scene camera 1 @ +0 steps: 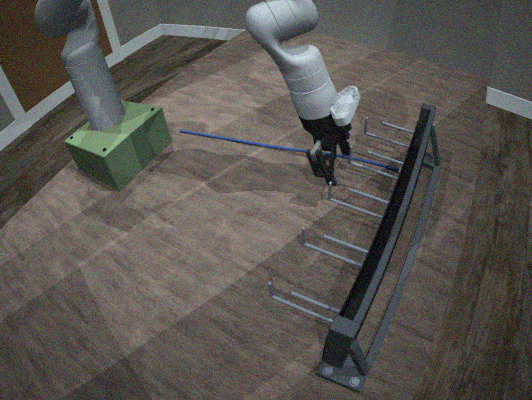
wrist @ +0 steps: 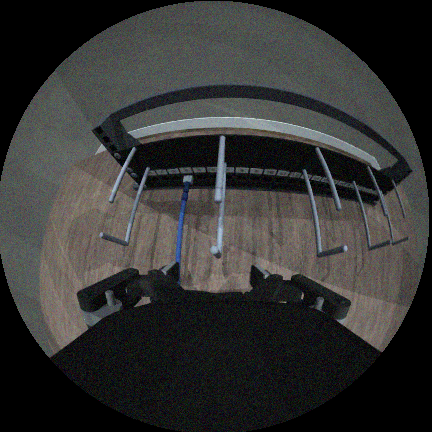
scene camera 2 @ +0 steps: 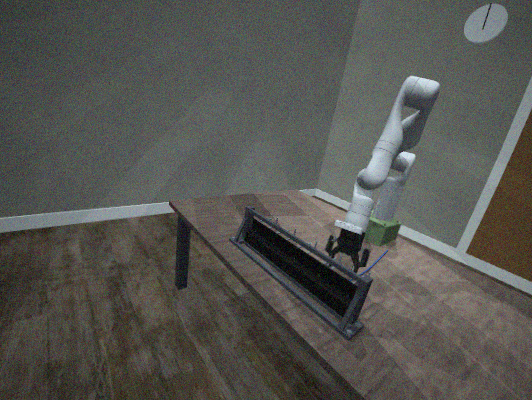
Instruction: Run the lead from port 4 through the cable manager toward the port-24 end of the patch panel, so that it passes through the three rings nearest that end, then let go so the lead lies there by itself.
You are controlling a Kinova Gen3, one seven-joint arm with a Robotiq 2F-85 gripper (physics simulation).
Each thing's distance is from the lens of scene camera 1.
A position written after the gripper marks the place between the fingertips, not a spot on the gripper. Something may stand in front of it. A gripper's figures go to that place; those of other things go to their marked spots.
gripper (scene camera 1: 341, 168): 71 cm
black patch panel (scene camera 1: 369, 271): 55 cm
